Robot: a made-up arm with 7 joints.
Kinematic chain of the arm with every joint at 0, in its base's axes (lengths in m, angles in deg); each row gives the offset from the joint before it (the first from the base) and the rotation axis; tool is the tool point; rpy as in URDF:
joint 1: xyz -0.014 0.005 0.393 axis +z
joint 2: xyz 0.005 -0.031 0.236 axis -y
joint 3: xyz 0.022 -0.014 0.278 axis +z
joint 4: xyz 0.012 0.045 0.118 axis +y
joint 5: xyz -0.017 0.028 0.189 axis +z
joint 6: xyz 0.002 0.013 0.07 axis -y
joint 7: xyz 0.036 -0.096 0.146 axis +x
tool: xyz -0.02 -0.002 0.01 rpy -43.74 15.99 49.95
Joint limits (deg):
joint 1: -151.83..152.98
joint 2: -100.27..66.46
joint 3: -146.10..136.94
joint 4: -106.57..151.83
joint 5: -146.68..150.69
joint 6: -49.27..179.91
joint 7: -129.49..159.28
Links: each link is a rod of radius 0.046 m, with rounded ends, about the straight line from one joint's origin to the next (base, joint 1, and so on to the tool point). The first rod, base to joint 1, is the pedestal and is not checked.
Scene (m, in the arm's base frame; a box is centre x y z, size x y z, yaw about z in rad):
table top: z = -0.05
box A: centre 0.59 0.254 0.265 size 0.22 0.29 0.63 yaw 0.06
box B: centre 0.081 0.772 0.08 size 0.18 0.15 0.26 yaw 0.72
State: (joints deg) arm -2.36 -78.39 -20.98 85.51 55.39 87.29 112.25
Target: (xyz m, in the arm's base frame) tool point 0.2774 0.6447 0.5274
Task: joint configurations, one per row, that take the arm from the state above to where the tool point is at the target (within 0.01 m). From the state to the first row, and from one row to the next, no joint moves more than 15 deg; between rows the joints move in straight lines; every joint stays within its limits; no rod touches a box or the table.
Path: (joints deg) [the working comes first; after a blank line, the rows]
Joints at the target: 74.11 -76.14 1.87 54.48 31.76 66.14 111.54
Straight joint move there: touches box A.

1: 5.74 -82.74 -10.91 97.08 54.91 99.69 109.42
2: 13.83 -87.10 -0.84 108.65 54.43 112.08 106.59
3: 21.93 -91.45 9.23 120.22 53.96 124.48 103.76
4: 30.02 -95.81 19.29 131.79 53.48 136.88 100.93
5: 38.12 -100.16 29.36 143.36 53.00 149.27 98.10
6: 44.12 -96.16 24.78 128.55 49.46 135.42 100.34
7: 50.12 -92.15 20.20 113.73 45.92 121.56 102.58
8: 56.12 -88.15 15.61 98.92 42.38 107.71 104.82
9: 62.12 -84.15 11.03 84.11 38.84 93.85 107.06
10: 68.12 -80.15 6.45 69.30 35.30 80.00 109.30
11: 74.11 -76.14 1.87 54.48 31.76 66.14 111.54

